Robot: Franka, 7 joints.
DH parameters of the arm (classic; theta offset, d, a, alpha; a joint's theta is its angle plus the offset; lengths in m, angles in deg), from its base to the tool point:
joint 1: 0 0.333 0 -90
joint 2: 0 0 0 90
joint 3: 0 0.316 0.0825 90
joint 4: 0 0 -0.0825 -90
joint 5: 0 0.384 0 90
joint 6: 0 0 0.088 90
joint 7: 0 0.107 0 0
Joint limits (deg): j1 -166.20..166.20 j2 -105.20..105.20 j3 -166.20..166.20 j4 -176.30..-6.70 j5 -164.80..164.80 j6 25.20..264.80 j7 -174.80..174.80
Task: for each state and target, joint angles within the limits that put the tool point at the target. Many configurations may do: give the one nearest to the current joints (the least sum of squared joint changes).
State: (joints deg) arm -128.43 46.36 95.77 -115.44 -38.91 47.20 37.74
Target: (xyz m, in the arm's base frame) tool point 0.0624 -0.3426 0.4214
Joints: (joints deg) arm -158.29 46.03 103.85 -124.89 -31.99 25.20 37.74
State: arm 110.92 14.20 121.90 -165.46 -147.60 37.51 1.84
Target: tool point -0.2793 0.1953 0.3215
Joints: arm 74.38 12.37 86.53 -168.20 -135.80 34.99 1.84
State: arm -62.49 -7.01 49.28 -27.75 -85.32 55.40 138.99
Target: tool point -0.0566 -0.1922 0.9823
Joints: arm -82.55 6.30 37.79 -6.70 -91.10 32.88 138.99
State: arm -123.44 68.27 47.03 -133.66 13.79 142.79 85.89
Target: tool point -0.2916 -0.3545 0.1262
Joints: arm -153.47 25.72 21.78 -136.22 13.77 140.45 85.89
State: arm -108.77 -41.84 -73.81 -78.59 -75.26 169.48 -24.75
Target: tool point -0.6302 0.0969 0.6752
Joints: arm -77.60 -44.01 -87.53 -90.58 -74.92 160.99 -24.75
